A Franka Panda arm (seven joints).
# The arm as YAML. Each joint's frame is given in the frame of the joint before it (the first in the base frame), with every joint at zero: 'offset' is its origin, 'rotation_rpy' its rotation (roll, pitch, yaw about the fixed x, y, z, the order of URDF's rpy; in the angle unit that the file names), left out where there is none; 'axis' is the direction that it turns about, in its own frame. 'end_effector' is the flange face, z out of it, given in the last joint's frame.
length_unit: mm
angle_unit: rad
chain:
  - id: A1
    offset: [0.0, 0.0, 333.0]
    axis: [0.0, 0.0, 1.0]
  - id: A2
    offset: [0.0, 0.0, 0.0]
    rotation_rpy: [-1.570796, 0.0, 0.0]
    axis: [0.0, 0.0, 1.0]
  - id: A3
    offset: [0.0, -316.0, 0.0]
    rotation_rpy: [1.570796, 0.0, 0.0]
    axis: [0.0, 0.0, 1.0]
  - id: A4
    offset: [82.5, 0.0, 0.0]
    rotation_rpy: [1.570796, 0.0, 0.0]
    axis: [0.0, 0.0, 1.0]
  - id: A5
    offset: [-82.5, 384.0, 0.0]
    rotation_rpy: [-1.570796, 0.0, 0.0]
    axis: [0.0, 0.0, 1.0]
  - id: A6
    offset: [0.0, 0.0, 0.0]
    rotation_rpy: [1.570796, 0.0, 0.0]
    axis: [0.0, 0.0, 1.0]
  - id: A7
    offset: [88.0, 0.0, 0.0]
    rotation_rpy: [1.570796, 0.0, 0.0]
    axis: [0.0, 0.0, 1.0]
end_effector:
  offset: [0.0, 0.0, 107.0]
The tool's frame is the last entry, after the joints.
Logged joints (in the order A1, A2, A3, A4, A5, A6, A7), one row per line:
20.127, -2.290, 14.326, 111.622, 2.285, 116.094, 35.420
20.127, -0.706, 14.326, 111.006, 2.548, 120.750, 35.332
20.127, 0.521, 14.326, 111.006, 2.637, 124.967, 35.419
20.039, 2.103, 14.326, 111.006, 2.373, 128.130, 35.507
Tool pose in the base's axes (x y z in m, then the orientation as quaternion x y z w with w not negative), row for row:
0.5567, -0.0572, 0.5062, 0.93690, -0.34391, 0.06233, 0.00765
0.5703, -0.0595, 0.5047, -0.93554, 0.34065, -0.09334, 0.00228
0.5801, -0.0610, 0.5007, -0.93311, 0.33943, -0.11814, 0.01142
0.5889, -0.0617, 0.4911, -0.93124, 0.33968, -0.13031, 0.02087
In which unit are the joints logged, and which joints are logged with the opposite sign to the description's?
The joints are logged in degrees. Opposite sign: A1, A4, A5.
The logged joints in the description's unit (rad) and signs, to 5 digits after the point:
-0.35128, -0.03997, 0.25004, -1.94817, -0.03988, 2.02622, 0.61820
-0.35128, -0.01232, 0.25004, -1.93742, -0.04447, 2.10749, 0.61666
-0.35128, 0.00909, 0.25004, -1.93742, -0.04602, 2.18109, 0.61818
-0.34975, 0.03670, 0.25004, -1.93742, -0.04142, 2.23629, 0.61971

